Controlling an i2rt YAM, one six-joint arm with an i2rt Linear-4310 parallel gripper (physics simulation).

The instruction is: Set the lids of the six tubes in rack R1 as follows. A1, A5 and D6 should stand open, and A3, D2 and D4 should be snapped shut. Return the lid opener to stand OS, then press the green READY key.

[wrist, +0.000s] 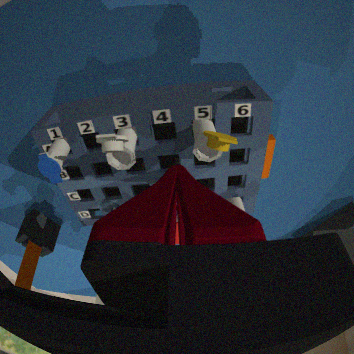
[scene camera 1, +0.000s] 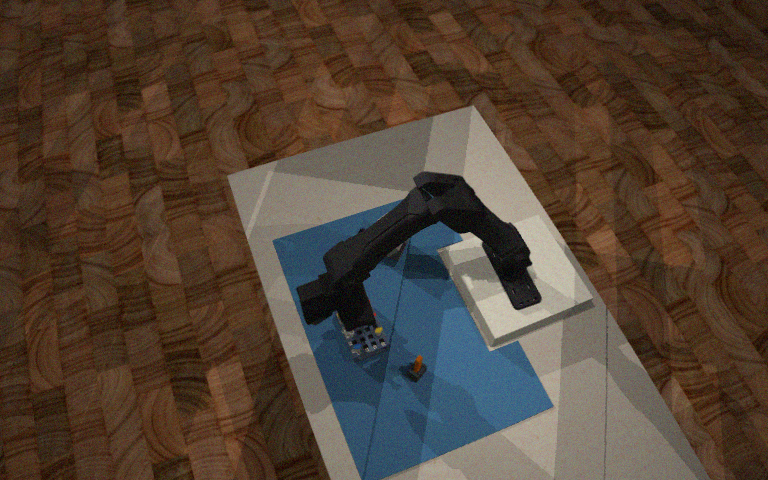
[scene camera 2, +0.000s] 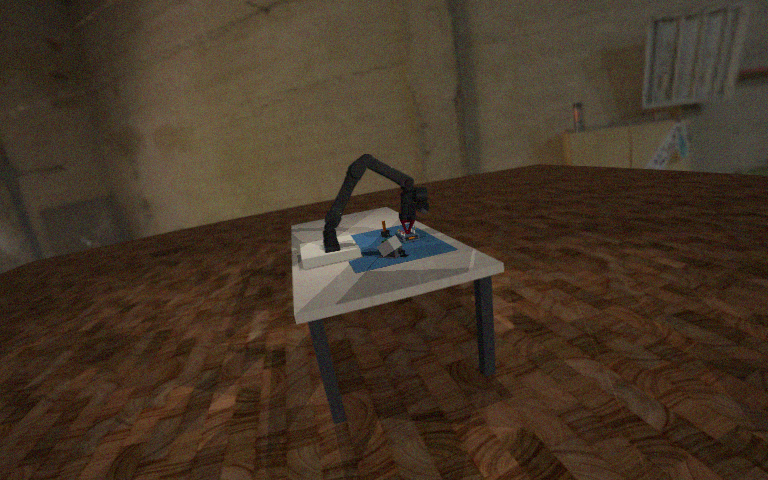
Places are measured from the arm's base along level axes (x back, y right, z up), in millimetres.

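Pixels of known places: gripper, fingertip midpoint: (wrist: 176, 174) (scene camera 1: 359, 322) (scene camera 2: 407, 233); arm's base, origin of the base link: (scene camera 1: 510, 271) (scene camera 2: 331, 245).
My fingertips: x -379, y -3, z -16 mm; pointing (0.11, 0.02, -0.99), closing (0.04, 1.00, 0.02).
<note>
Ahead of a thing's pixels: the offset from my fingertips to its middle. "*": to the spot under its first point. Level surfaces: height alone.
Rack R1 @(dx -3, dy -9, dz +2 mm) (scene camera 1: 372, 353) (wrist: 187, 93) stands on the blue mat. In the wrist view, A1's blue lid @(dx -25, dy -63, dz +18 mm) (wrist: 50, 168), A3's white lid @(dx -39, dy -24, dz +25 mm) (wrist: 112, 139) and A5's yellow lid @(dx -38, dy +17, dz +26 mm) (wrist: 220, 141) stand open. A white part of the D6 tube @(* dx +22, dy +38, dz +5 mm) (wrist: 237, 202) shows; its lid is hidden. D2 and D4 are hidden behind the fingers. My gripper (scene camera 2: 407, 232) (wrist: 176, 174) is shut and empty, its red fingertips pointing down over the rack's lower rows. The orange-handled lid opener @(dx +85, dy -147, dz +16 mm) (scene camera 1: 417, 363) (scene camera 2: 383, 226) (wrist: 29, 265) stands upright in its dark stand (scene camera 1: 415, 373) (wrist: 38, 233). The green READY key cannot be made out.
A grey slanted box @(dx +137, dy +197, dz +13 mm) (scene camera 2: 390, 246) sits on the blue mat @(dz -29 mm) (scene camera 1: 481, 390), partly hidden by the arm in scene camera 1. The arm stands on a white raised block (scene camera 1: 557, 271) (scene camera 2: 331, 257). An orange strip @(* dx -5, dy +56, dz -6 mm) (wrist: 268, 156) is on the rack's right side.
</note>
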